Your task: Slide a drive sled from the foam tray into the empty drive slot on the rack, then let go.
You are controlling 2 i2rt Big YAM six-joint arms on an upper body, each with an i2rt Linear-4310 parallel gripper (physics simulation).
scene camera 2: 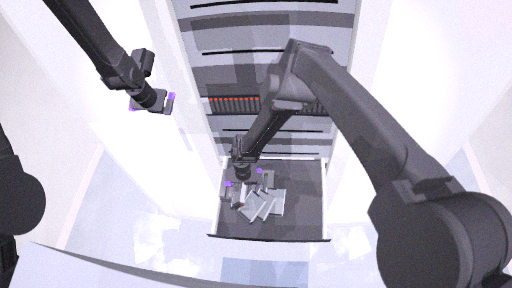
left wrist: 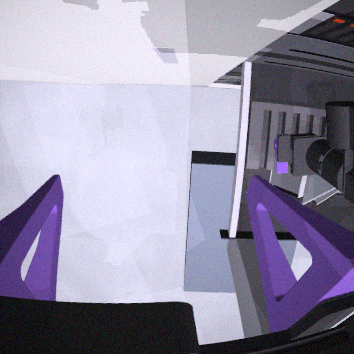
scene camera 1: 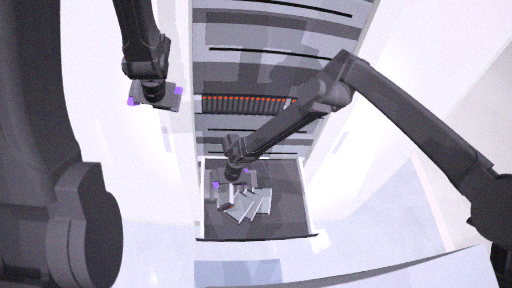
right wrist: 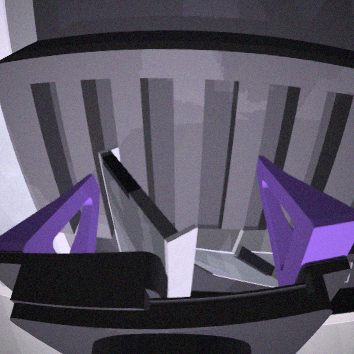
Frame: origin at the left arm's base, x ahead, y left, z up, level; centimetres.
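Where they show: left gripper, fingertip midpoint: [scene camera 2: 158,108] [left wrist: 157,183] [scene camera 1: 155,104]; right gripper, fingertip midpoint: [scene camera 2: 244,184] [left wrist: 296,141] [scene camera 1: 228,185] [right wrist: 173,172].
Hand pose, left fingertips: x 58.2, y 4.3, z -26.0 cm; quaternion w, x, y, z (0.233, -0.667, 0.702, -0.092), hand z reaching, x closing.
After its pixels a point has its place.
A drive sled [scene camera 1: 225,195] @(y -17.0, x 49.6, z -64.3 cm) [scene camera 2: 244,192] @(y -19.6, x 49.9, z -62.9 cm) [right wrist: 181,265] @(y -19.3, x 53.7, z -62.5 cm) stands upright and slightly turned at the front of the slotted foam tray [scene camera 1: 254,176] @(y -29.1, x 59.7, z -67.2 cm) [scene camera 2: 270,177] @(y -28.6, x 59.3, z -67.2 cm) [left wrist: 257,135] @(y -10.2, x 56.1, z -67.2 cm) [right wrist: 187,125] @(y -19.2, x 58.8, z -67.2 cm). My right gripper [scene camera 1: 231,178] @(y -18.5, x 55.6, z -67.5 cm) [scene camera 2: 243,177] @(y -18.5, x 55.6, z -67.5 cm) [right wrist: 173,172] @(y -18.5, x 55.6, z -67.5 cm) is open low over the tray, one finger on each side of this sled, with a gap at both. More sleds [scene camera 1: 240,206] @(y -22.7, x 46.4, z -67.4 cm) [scene camera 2: 252,206] @(y -22.5, x 46.2, z -67.6 cm) [right wrist: 235,267] @(y -22.9, x 48.1, z -66.4 cm) lean over each other beside it. The rack's drive row [scene camera 1: 240,105] @(y -21.3, x 70.3, z -37.9 cm) [scene camera 2: 232,106] @(y -16.1, x 70.3, z -38.2 cm) has a pale gap [scene camera 1: 288,104] @(y -38.4, x 72.0, z -38.0 cm), hidden by my right arm in scene camera 2. My left gripper [scene camera 1: 155,96] @(y 4.3, x 58.2, z -26.0 cm) [scene camera 2: 152,101] @(y 4.3, x 58.2, z -26.0 cm) [left wrist: 157,183] @(y 4.3, x 58.2, z -26.0 cm) is open and empty, high at the left.
The tray and sleds are in a pulled-out drawer [scene camera 1: 295,200] @(y -46.7, x 50.6, z -72.7 cm) [scene camera 2: 312,200] @(y -46.3, x 51.6, z -72.6 cm) with pale side walls and a dark front edge [scene camera 1: 255,239] @(y -27.8, x 33.3, z -70.1 cm) [scene camera 2: 267,239] @(y -29.2, x 33.3, z -69.5 cm) [left wrist: 265,235]. My right arm crosses in front of the rack. White panels flank the rack on both sides.
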